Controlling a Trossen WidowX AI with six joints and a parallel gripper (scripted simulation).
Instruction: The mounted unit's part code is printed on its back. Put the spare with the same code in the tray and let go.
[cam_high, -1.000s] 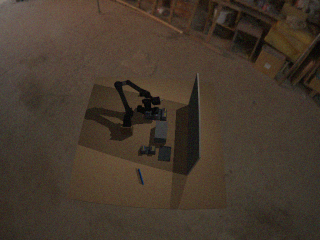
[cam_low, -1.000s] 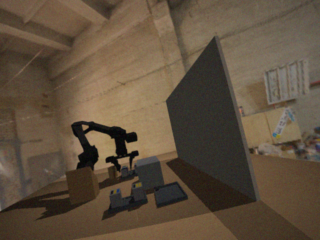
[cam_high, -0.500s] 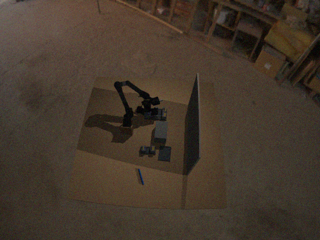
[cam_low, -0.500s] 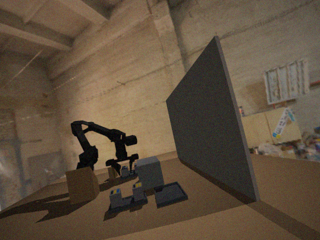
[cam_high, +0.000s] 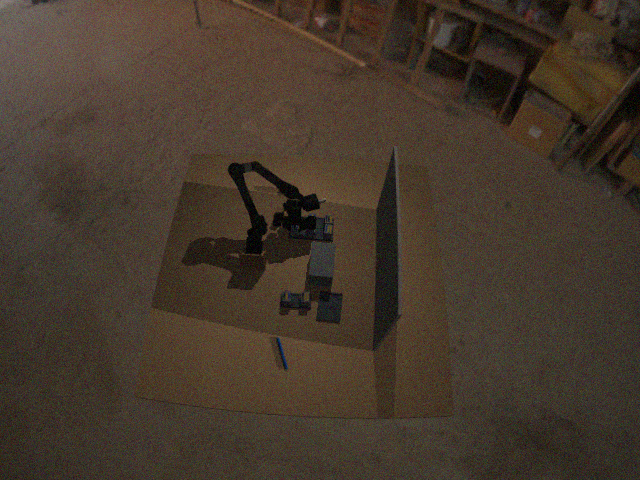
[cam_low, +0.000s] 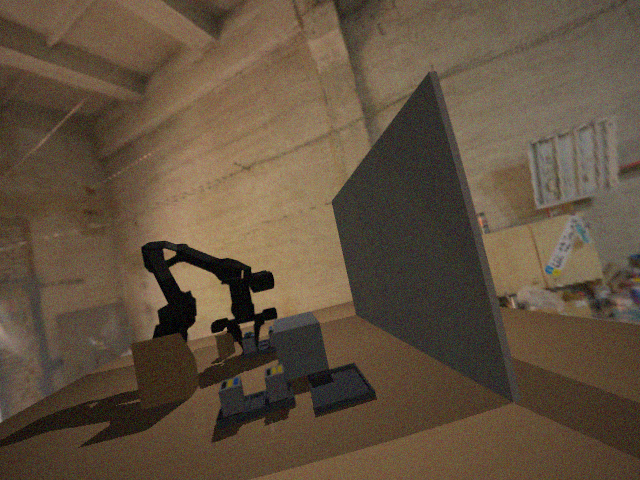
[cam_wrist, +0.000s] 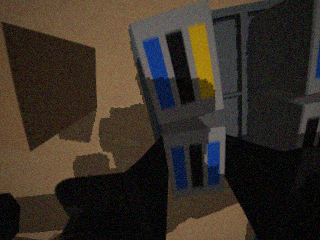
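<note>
Right now my gripper tip is 18 cm to the left of the mounted unit, 12 cm short of it and 3 cm below it. Also, from my gripper tip: grey wall panel 36 cm ahead, 22 cm to the right, 21 cm above; rack 34 cm to the right, 1 cm below, 1 cm ahead; grey spare 2 cm above.
</note>
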